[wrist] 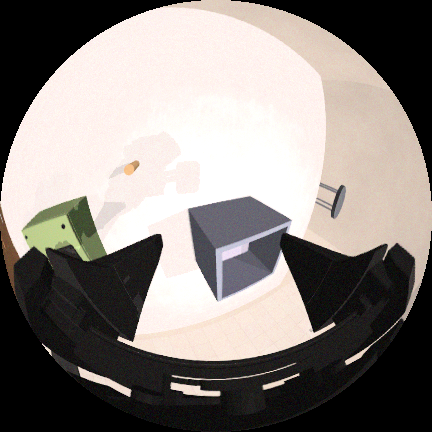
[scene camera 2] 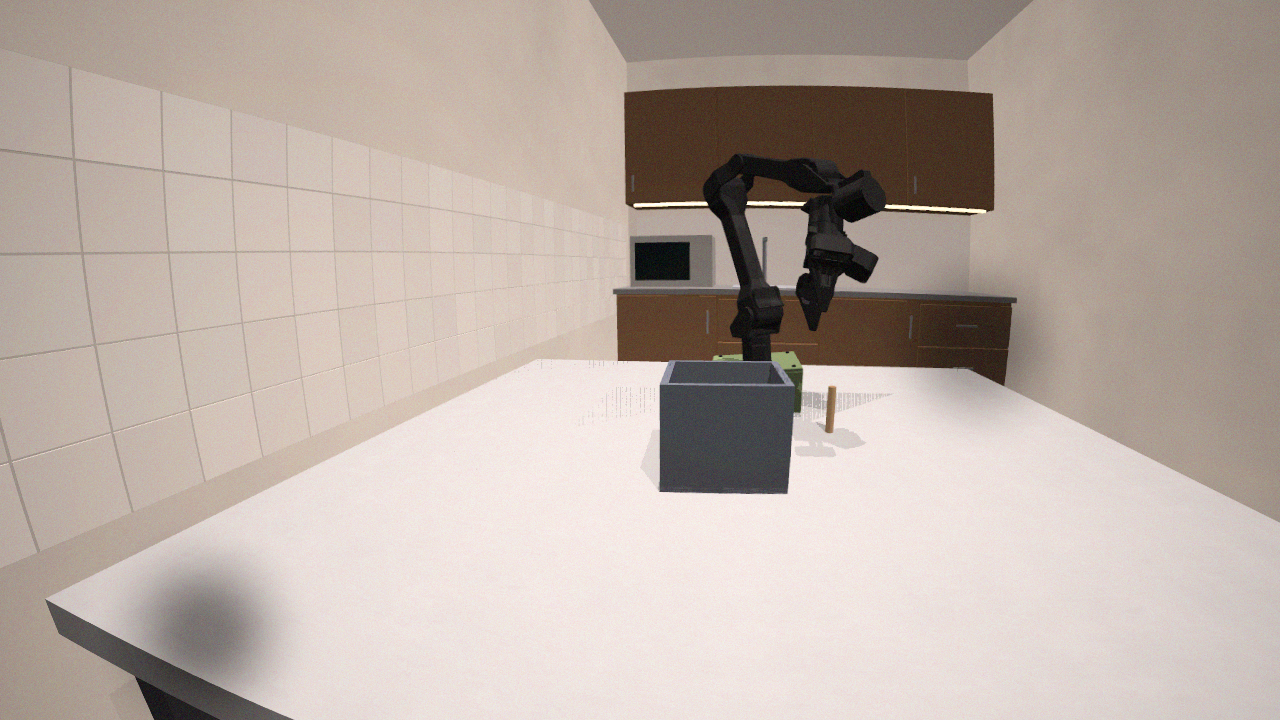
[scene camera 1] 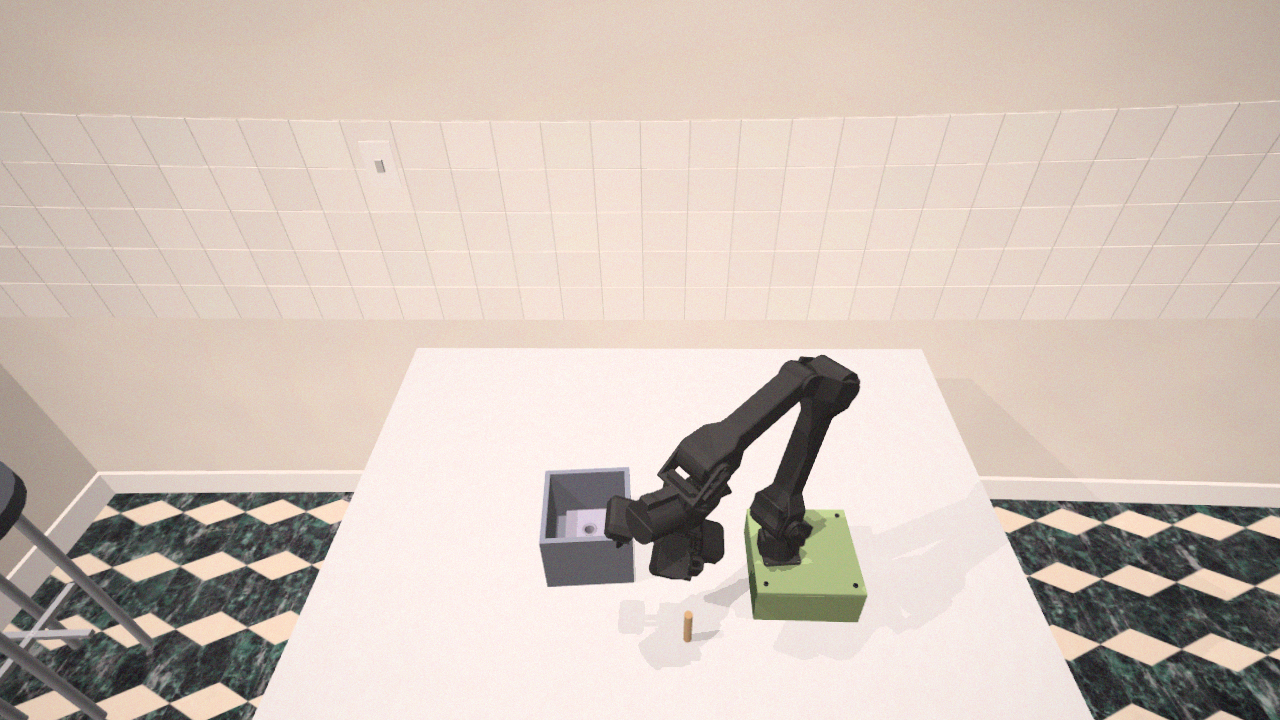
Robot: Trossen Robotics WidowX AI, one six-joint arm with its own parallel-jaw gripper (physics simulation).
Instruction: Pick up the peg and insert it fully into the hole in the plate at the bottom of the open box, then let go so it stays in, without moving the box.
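Pixels of known places: gripper, fingertip midpoint: (wrist: pixel 223 240) (scene camera 2: pixel 817 321) (scene camera 1: pixel 644 551); arm's base, link origin: (scene camera 1: pixel 778 550).
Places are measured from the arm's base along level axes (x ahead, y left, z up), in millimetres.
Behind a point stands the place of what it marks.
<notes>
The light-brown peg (scene camera 1: pixel 687 626) {x 176, y 114, z -27 mm} (scene camera 2: pixel 830 410) {x 181, y 105, z -42 mm} (wrist: pixel 130 169) {x 177, y 107, z -2 mm} stands upright on the white table, between the open box and the green base and nearer the table's front. The open grey-blue box (scene camera 1: pixel 588 562) {x 339, y -6, z -9 mm} (scene camera 2: pixel 725 438) {x 417, y -89, z -9 mm} (wrist: pixel 235 220) {x 321, y -6, z 7 mm} stands upright. A pale plate (scene camera 1: pixel 601 517) {x 314, y -111, z -24 mm} (wrist: pixel 234 251) {x 342, y -116, z -24 mm} lies at its bottom; its round hole (scene camera 1: pixel 589 529) {x 338, y -95, z -37 mm} shows in scene view 1. In the wrist view the hole is hidden. My gripper (scene camera 2: pixel 810 313) {x 242, y 59, z 113 mm} (wrist: pixel 223 240) {x 242, y 59, z 113 mm} is open and empty. It hangs above the table, well above the peg's height and apart from both peg and box.
My arm stands on a green base (scene camera 1: pixel 827 559) {x -79, y 26, z 2 mm} (scene camera 2: pixel 793 385) {x 54, y 66, z -26 mm} (wrist: pixel 47 231) {x -13, y 69, z 5 mm} to the right of the box in scene view 1. The white table (scene camera 1: pixel 465 420) {x 626, y -450, z -82 mm} (scene camera 2: pixel 537 555) {x 579, y -278, z -82 mm} (wrist: pixel 225 75) {x 364, y 291, z -82 mm} carries them. A stool (scene camera 1: pixel 8 497) (wrist: pixel 338 201) stands beyond the table's left edge; a tiled wall (scene camera 1: pixel 537 223) (scene camera 2: pixel 295 268) runs behind.
</notes>
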